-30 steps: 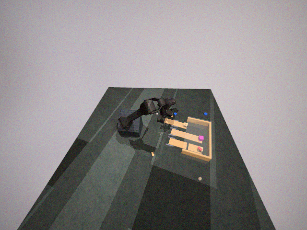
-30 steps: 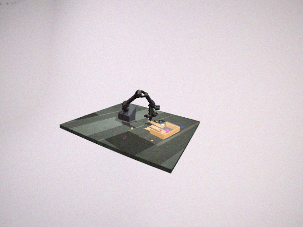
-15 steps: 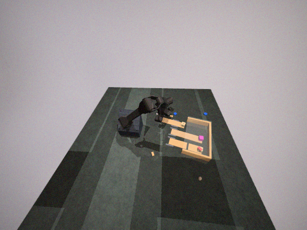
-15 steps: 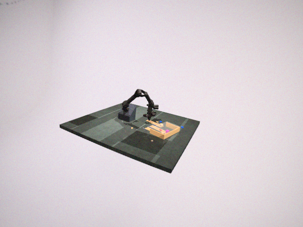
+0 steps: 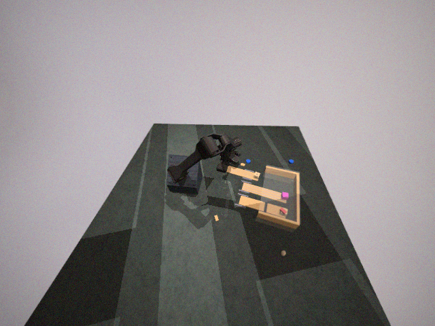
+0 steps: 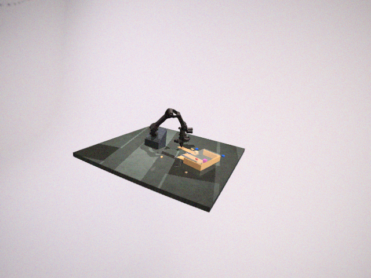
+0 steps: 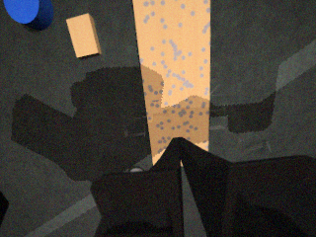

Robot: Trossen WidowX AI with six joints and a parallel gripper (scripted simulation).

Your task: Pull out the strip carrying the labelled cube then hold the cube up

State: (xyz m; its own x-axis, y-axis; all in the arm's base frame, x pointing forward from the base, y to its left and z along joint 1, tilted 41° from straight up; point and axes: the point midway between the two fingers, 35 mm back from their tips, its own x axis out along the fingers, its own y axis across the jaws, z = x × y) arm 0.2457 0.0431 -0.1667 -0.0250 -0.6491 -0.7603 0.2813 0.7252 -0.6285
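My gripper tip is now 90 mm short of the speckled strip and 30 mm to the left of it. Also, from my gripper tip: red piece 290 mm ahead, 310 mm to the right, 60 mm above; tan block 40 mm behind, 340 mm to the right.
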